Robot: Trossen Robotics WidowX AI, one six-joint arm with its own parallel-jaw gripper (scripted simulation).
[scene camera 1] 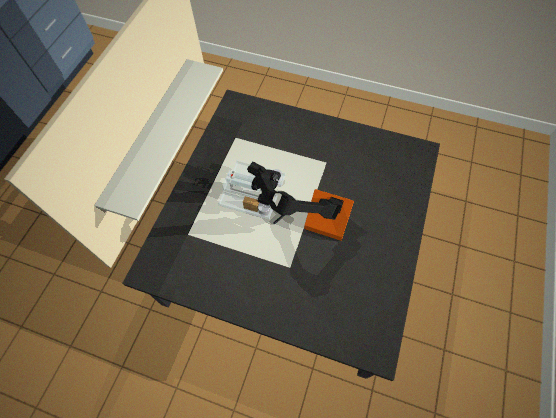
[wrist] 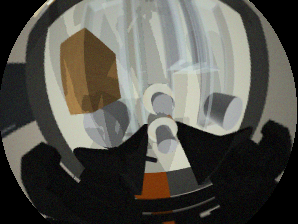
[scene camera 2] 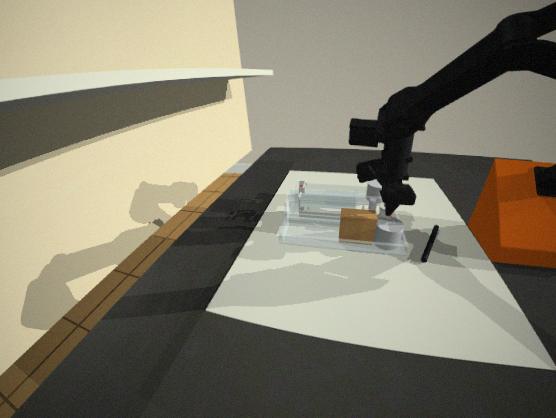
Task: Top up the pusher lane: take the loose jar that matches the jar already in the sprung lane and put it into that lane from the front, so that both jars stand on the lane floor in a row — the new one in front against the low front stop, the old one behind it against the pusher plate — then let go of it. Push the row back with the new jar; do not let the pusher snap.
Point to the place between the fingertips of the gripper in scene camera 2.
At 386,210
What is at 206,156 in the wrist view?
The gripper.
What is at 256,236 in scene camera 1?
A white mat.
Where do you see a white mat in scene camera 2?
455,305
